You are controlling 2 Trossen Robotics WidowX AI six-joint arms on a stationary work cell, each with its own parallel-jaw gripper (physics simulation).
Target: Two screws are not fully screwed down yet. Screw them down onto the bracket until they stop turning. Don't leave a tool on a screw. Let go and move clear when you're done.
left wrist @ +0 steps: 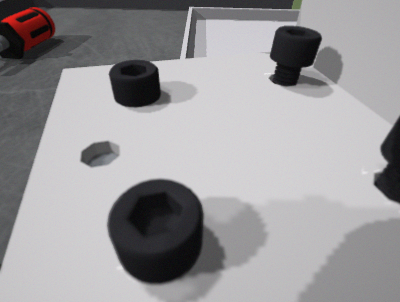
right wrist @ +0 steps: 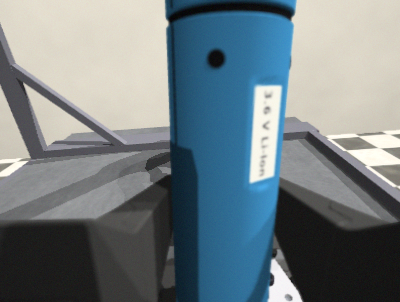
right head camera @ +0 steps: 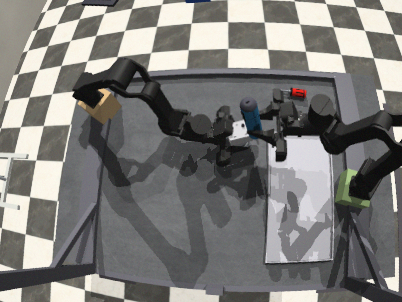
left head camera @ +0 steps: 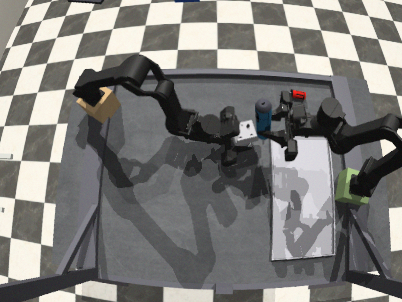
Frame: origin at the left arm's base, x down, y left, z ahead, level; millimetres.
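Where they show: right gripper, fingertip midpoint: (right wrist: 219,183) (right head camera: 246,124) (left head camera: 257,125); left arm's base, link origin: (right head camera: 93,98) (left head camera: 93,96); right arm's base, link origin: (right head camera: 358,187) (left head camera: 358,185).
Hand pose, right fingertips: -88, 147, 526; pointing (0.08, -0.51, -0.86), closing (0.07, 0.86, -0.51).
Things, the pixels of their top centre, and the offset from my right fingertips, as dx, dy, dz. "*": a spot on its surface instead.
- back-left screw, top centre: (left wrist: 133,68) +122, +38, -34
- back-right screw, top centre: (left wrist: 298,30) +117, +13, -8
- dark screw, surface spot: (left wrist: 391,175) * +126, -10, -34
- upright blue electric screwdriver, top centre: (right head camera: 255,105) (left head camera: 271,107) -111, +8, +16
- red screwdriver, top centre: (right head camera: 293,89) (left head camera: 294,91) +165, +265, +42
- white shallow tray, surface spot: (right head camera: 299,261) (left head camera: 304,257) * +183, -218, +346
- arms' tan base, surface spot: (left head camera: 103,110) * +122, -164, -476
- green base, top centre: (right head camera: 358,187) (left head camera: 358,185) +124, +64, +387
A white bracket (left head camera: 250,131) (right head camera: 238,131) (left wrist: 225,130) sits at my left gripper (left head camera: 239,135) (right head camera: 232,135), which is shut on it. In the left wrist view, a near black screw (left wrist: 157,232) and a back-left screw (left wrist: 135,84) have their heads down near the plate. A back-right screw (left wrist: 295,52) stands raised with thread showing. Part of another dark screw (left wrist: 391,175) shows at the right edge. My right gripper (left head camera: 269,125) (right head camera: 259,126) (right wrist: 219,183) is shut on an upright blue electric screwdriver (left head camera: 263,118) (right head camera: 251,118) (right wrist: 225,125), at the bracket's right side. The bit's tip is hidden.
A red screwdriver (left head camera: 299,94) (right head camera: 298,93) (left wrist: 31,30) lies behind the right gripper. A white shallow tray (left head camera: 302,259) (right head camera: 299,261) extends forward from beneath the right gripper. The arms' tan base (left head camera: 103,110) and green base (left head camera: 348,187) stand at the sides.
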